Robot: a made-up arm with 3 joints. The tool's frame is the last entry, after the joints.
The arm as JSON. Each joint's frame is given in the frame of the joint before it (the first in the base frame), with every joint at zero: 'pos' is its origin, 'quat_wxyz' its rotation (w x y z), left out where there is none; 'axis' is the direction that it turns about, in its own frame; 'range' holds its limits. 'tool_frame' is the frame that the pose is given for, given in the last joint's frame.
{
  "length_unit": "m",
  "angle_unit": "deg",
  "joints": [
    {
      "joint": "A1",
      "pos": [
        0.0,
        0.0,
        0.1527
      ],
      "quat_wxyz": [
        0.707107,
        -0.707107,
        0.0,
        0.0
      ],
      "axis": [
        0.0,
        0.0,
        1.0
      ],
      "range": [
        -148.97,
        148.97
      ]
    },
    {
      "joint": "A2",
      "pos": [
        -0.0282,
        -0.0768,
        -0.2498
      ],
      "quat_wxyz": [
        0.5,
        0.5,
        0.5,
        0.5
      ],
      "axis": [
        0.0,
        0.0,
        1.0
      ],
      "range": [
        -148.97,
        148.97
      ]
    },
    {
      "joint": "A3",
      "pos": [
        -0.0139,
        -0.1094,
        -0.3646
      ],
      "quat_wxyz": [
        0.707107,
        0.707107,
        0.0,
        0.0
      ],
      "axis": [
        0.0,
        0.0,
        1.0
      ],
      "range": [
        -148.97,
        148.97
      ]
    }
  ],
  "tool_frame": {
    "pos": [
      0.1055,
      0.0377,
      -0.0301
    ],
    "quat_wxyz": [
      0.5,
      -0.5,
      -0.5,
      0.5
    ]
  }
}
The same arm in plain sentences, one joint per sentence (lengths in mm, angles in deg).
The arm has three revolute joints in a row. What follows holds with every joint at zero, and every direction is one of the base frame's.
Joint 1 lies 152.7 mm along +z from the base frame's origin and rotates about +y, from -148.97 to 148.97 deg.
Joint 2 lies 28.2 mm along -x and 249.8 mm along -y and 76.8 mm along +z from joint 1 and rotates about +x, from -148.97 to 148.97 deg.
Joint 3 lies 364.6 mm along -x and 109.4 mm along -y and 13.9 mm along +z from joint 2 and rotates about -y, from -148.97 to 148.97 deg.
The tool frame, which is the frame that the pose is given for, lies 37.7 mm along +x and 30.1 mm along +y and 105.5 mm along -z from joint 3; its axes are parallel to the base frame's.

